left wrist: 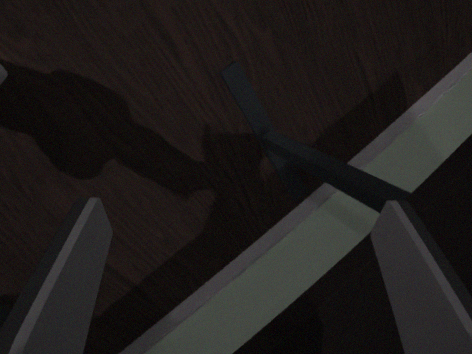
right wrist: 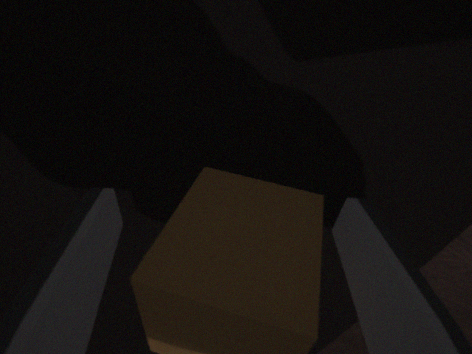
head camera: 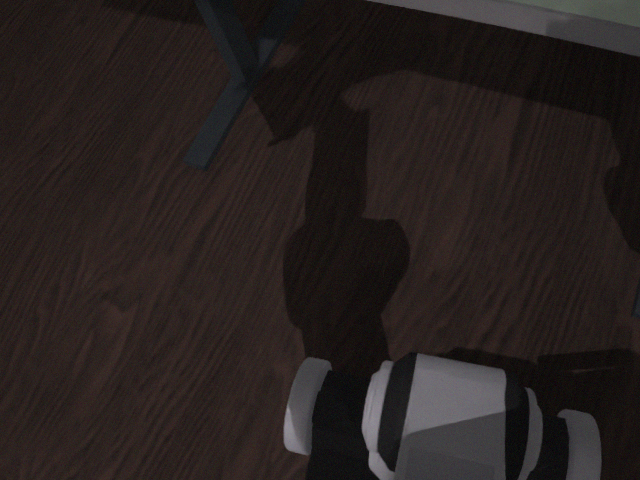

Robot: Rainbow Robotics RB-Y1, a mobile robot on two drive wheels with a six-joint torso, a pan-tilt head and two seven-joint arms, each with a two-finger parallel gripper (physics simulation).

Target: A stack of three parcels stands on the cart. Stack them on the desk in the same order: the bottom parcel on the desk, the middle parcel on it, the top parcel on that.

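Places are measured from the robot's base along level axes (x ahead, y left, z up), in centimetres.
Where they show: left gripper, between the fingertips: [left wrist: 244, 217]; right gripper, between the fingertips: [right wrist: 232, 210].
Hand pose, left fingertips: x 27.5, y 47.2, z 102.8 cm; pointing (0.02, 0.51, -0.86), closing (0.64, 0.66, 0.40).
After its pixels a point has its place.
One orange-brown parcel [right wrist: 240, 250] @(x 47.3, y 1.9, z 98.7 cm) shows in the right wrist view, turned at an angle between the spread fingers of my right gripper [right wrist: 232, 210] @(x 48.2, y 2.5, z 96.5 cm). Dark gaps show between it and both fingers, so the gripper is open. The parcel is over a dark, shadowed surface; whether another parcel is under it I cannot tell. My left gripper [left wrist: 244, 217] @(x 27.5, y 47.2, z 102.8 cm) is open and empty above the edge of what looks like the desk [head camera: 491, 18] [left wrist: 280, 280] @(x 126.2, y 30.9, z 26.0 cm), with a pale green band and grey rim. The cart and the other two parcels do not show in these views.
A dark blue-grey leg [head camera: 214, 129] [left wrist: 245, 97] with crossed bars stands on the brown wooden floor [head camera: 129, 232] @(x 34.4, y 92.1, z 0.0 cm) [left wrist: 165, 45] @(x 37.0, y 67.0, z 0.0 cm) [right wrist: 452, 285] @(x -44.9, y 115.9, z 0.0 cm). My white and black base [head camera: 457, 392] is at the bottom of the head view. Deep shadows cover much of the scene.
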